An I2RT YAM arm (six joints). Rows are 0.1 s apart.
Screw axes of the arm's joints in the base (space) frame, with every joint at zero. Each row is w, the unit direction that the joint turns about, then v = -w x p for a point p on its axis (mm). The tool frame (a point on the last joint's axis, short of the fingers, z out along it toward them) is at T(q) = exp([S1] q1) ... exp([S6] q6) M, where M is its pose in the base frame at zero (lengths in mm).
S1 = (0, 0, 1, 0, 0, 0)
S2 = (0, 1, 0, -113.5, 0, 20)
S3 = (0, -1, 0, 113.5, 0, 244)
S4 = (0, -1, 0, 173.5, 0, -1)
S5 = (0, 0, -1, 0, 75, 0)
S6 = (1, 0, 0, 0, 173.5, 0)
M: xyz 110.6 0 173.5 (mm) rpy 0 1.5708 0 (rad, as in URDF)
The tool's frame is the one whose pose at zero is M.
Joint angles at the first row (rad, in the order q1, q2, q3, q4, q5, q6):
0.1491 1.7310 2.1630 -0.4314 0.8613 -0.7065
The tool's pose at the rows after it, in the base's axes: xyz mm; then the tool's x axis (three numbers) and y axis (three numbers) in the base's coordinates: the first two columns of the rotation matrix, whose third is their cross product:
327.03 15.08 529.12 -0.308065 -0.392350 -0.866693 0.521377 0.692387 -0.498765
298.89 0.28 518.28 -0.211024 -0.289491 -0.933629 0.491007 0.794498 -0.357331
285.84 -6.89 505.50 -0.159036 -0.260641 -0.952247 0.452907 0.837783 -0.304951
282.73 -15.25 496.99 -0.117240 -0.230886 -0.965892 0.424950 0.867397 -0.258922
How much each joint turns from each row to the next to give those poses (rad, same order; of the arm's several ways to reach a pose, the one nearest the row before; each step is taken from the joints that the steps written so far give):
-0.0271 -0.1362 -0.1571 0.0081 -0.0888 0.1928
-0.0504 -0.1391 -0.1742 0.0156 -0.1378 0.1670
-0.0316 -0.0840 -0.1351 0.0651 -0.0943 0.0459
-0.0382 -0.0345 -0.0716 0.0508 -0.0821 0.0407

